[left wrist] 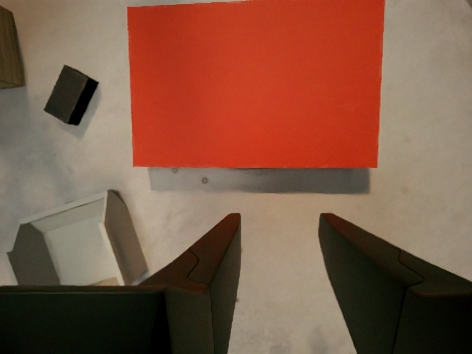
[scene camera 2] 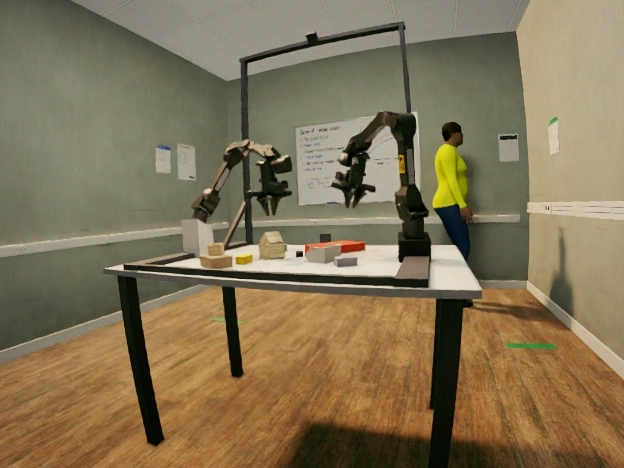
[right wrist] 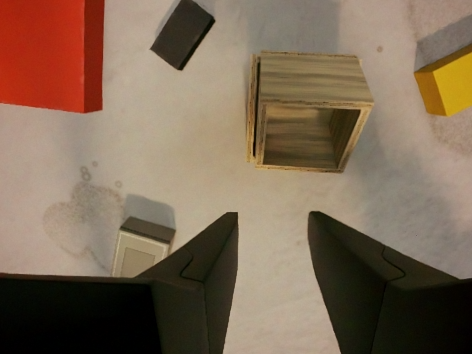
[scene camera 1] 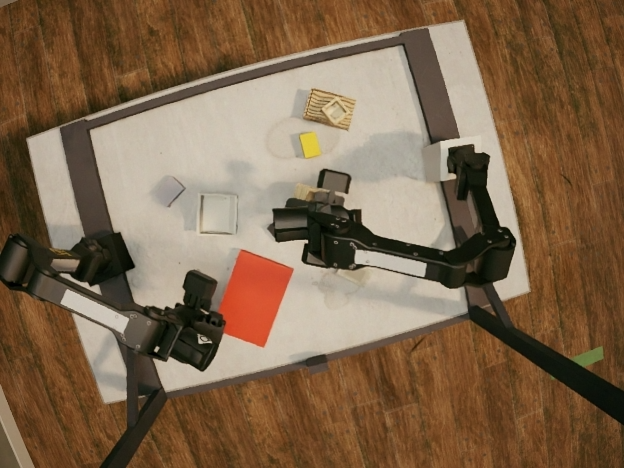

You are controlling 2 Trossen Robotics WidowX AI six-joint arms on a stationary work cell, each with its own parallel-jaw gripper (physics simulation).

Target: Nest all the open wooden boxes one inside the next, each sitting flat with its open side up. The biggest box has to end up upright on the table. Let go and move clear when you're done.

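Pixels of known places: left gripper, fingertip midpoint: (left wrist: 279, 224) (scene camera 2: 350, 208) (scene camera 1: 207, 310); right gripper, fingertip midpoint: (scene camera 2: 270, 215) (right wrist: 272, 223); left arm's base at its link origin: (scene camera 2: 413, 236) (scene camera 1: 99, 260); right arm's base at its link origin: (scene camera 1: 461, 158).
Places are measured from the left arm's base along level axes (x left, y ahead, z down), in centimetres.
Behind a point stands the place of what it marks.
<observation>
Two plywood boxes stand together mid-table; the inner box (right wrist: 302, 135) @(x -7.7, y 53.7, z 3.3 cm) sits tilted, its open side facing up at a slant, partly inside the outer box (right wrist: 251, 110) @(x -9.6, y 50.0, z 2.1 cm). The pair looks roof-shaped in scene camera 2; the arm partly covers it in scene camera 1. My right gripper (right wrist: 272, 223) @(x -10.8, y 53.1, z -8.2 cm) (scene camera 2: 271, 212) @(x -10.8, y 53.1, z -8.2 cm) is partly open and empty, above them. A small cream open box (scene camera 1: 336, 110) @(x 10.7, y 66.6, z 3.6 cm) (scene camera 2: 215, 247) @(x 12.5, y 64.9, z 1.3 cm) rests on a striped wooden block or box (scene camera 1: 315, 103) @(x 14.3, y 62.7, z 4.1 cm) (scene camera 2: 215, 260) @(x 17.1, y 62.5, z 5.0 cm); its underside is hidden. My left gripper (left wrist: 279, 224) @(x -19.6, y 23.1, z -9.8 cm) (scene camera 2: 352, 205) @(x -19.6, y 23.1, z -9.8 cm) is partly open and empty, high near the red box.
The large red box (scene camera 1: 257, 297) @(x -23.5, y 31.8, z 4.9 cm) (left wrist: 255, 85) @(x -24.0, y 30.1, z 4.8 cm) (right wrist: 45, 50) @(x -19.9, y 37.1, z 4.8 cm) lies near the left gripper. A white open box (scene camera 1: 217, 214) @(x -1.2, y 30.5, z 7.2 cm) (left wrist: 75, 250) @(x 0.3, y 31.4, z 7.2 cm) stands beside a lilac block (scene camera 1: 169, 191) @(x 8.6, y 21.9, z 5.1 cm). A yellow block (scene camera 1: 309, 144) @(x 5.7, y 57.6, z 5.0 cm), black block (right wrist: 182, 34) @(x -10.7, y 42.5, z 6.1 cm) and framed pale piece (right wrist: 140, 257) @(x -25.6, y 55.1, z 5.0 cm) surround the wooden pair.
</observation>
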